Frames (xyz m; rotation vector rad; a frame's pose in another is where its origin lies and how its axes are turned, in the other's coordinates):
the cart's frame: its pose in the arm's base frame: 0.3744 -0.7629 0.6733 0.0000 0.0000 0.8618
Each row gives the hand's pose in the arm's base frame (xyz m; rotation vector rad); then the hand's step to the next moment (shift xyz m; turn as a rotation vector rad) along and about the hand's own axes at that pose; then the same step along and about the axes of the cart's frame.
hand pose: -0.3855 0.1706 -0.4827 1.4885 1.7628 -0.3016
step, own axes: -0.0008 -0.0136 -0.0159 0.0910 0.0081 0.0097
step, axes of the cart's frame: -0.0081 0.0180 0.0069 0.0547 0.0314 -0.0668
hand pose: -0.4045 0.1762 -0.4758 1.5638 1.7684 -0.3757
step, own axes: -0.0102 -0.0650 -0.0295 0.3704 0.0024 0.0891
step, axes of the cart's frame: -0.0482 0.0525 0.0113 0.1848 0.1123 -0.3137
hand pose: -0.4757 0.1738 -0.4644 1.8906 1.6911 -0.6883
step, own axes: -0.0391 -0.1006 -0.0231 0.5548 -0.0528 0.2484
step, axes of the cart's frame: -0.0699 0.0758 0.0395 0.1833 0.1674 -0.5574
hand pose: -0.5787 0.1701 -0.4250 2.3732 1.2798 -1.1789
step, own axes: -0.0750 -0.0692 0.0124 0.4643 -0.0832 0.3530
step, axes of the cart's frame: -0.0623 0.0565 0.0591 0.0438 0.1918 -0.5553
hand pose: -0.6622 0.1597 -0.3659 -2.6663 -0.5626 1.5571
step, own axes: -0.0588 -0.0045 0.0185 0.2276 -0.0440 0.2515
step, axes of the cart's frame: -0.0410 0.0216 0.0410 -0.0304 0.1380 -0.3115
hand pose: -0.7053 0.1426 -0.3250 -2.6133 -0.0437 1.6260
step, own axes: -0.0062 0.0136 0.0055 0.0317 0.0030 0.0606
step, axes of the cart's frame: -0.0155 -0.0030 0.0022 -0.0254 0.0314 -0.0553
